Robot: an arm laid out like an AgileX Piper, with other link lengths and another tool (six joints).
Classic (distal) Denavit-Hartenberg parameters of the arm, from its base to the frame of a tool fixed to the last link. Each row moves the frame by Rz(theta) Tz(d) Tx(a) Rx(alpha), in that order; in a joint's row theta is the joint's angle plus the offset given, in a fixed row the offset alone. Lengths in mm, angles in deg.
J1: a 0, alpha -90, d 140.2, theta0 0
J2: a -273.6, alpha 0, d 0, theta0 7.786
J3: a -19.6, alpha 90, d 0, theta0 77.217
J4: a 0, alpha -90, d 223.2, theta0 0
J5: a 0, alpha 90, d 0, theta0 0
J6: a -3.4, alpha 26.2, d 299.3, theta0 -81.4
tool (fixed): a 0, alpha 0, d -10.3, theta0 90
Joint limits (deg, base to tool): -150..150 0..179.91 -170..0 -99.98..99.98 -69.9..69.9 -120..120
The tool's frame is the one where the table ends.
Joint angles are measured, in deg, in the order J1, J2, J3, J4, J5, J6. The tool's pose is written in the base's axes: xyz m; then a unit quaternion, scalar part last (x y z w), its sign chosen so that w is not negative. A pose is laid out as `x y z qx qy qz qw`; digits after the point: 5 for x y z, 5 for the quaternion.
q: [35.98 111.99 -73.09 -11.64 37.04 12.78]
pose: 0.36248 0.22484 -0.00348 -0.18550 0.89846 0.05798 0.39370
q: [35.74 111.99 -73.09 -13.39 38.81 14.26]
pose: 0.36112 0.21324 -0.00515 -0.18398 0.90267 0.04091 0.38686
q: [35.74 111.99 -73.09 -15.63 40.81 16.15]
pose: 0.35942 0.20097 -0.00630 -0.18389 0.90613 0.02068 0.38037
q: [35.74 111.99 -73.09 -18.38 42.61 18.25]
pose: 0.35998 0.18800 -0.00614 -0.18484 0.90738 -0.00148 0.37748
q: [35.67 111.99 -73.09 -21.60 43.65 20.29]
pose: 0.36479 0.17627 -0.00411 -0.18822 0.90472 -0.02218 0.38153
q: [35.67 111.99 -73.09 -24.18 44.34 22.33]
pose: 0.36920 0.16791 -0.00188 -0.18762 0.90216 -0.03801 0.38661
